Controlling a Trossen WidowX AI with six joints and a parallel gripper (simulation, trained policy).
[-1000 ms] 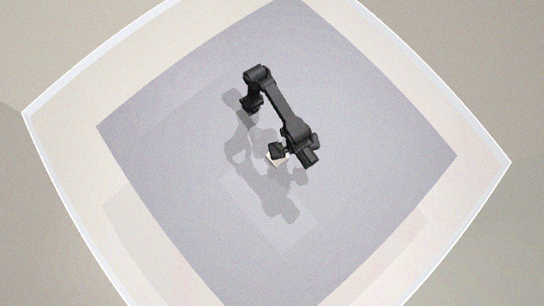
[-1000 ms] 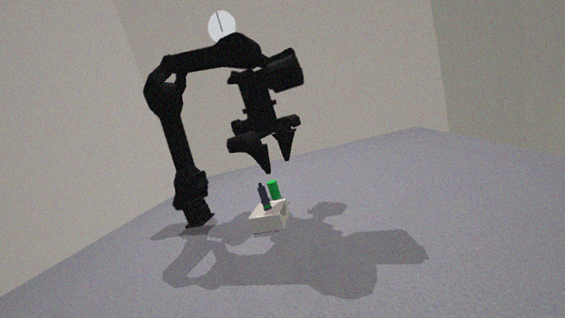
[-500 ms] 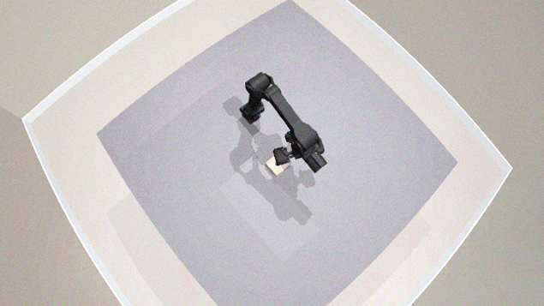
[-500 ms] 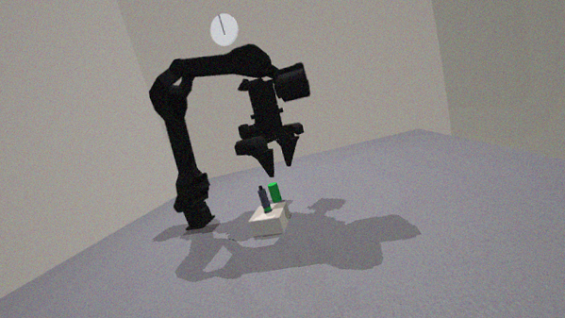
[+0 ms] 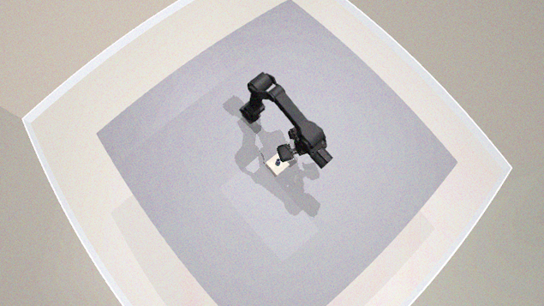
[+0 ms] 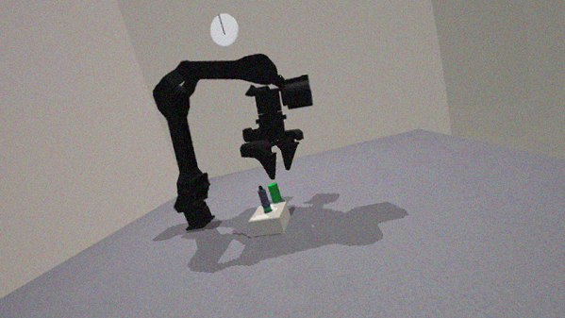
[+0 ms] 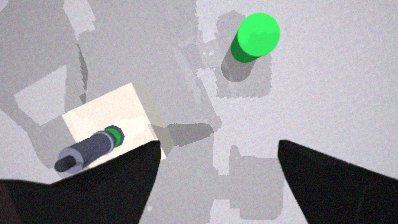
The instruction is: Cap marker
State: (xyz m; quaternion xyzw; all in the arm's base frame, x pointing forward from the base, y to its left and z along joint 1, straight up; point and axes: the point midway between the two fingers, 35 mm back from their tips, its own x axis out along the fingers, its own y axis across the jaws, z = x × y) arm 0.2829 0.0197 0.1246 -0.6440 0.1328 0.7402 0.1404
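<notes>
My gripper tip is 50 mm past the green cap, 50 mm to the right of it and 60 mm above it. Also, from my gripper tip: white holder block 20 mm behind, 90 mm to the right, 70 mm below.
</notes>
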